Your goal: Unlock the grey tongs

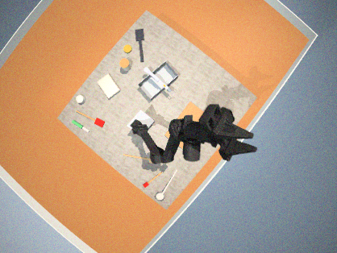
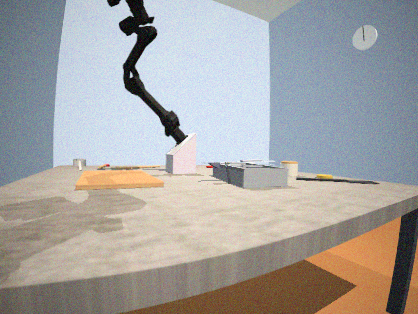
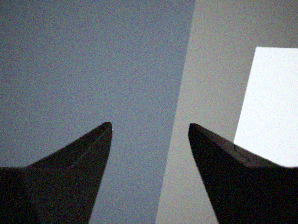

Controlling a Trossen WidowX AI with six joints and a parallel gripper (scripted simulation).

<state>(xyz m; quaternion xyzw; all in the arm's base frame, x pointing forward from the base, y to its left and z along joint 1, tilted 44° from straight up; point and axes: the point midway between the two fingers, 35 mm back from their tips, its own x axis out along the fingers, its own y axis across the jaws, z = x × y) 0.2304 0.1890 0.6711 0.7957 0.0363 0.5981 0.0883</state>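
The yellow lock piece lies 73 cm below my gripper tip, 42 cm to the left of it and 11 cm ahead of it. The rest, counted from my gripper tip: grey roasting tin 77 cm below, 49 cm to the left, 11 cm ahead; wooden board 79 cm below, 4 cm to the left, 1 cm ahead; orange-lidded jar 80 cm to the left, 76 cm below, 2 cm ahead.
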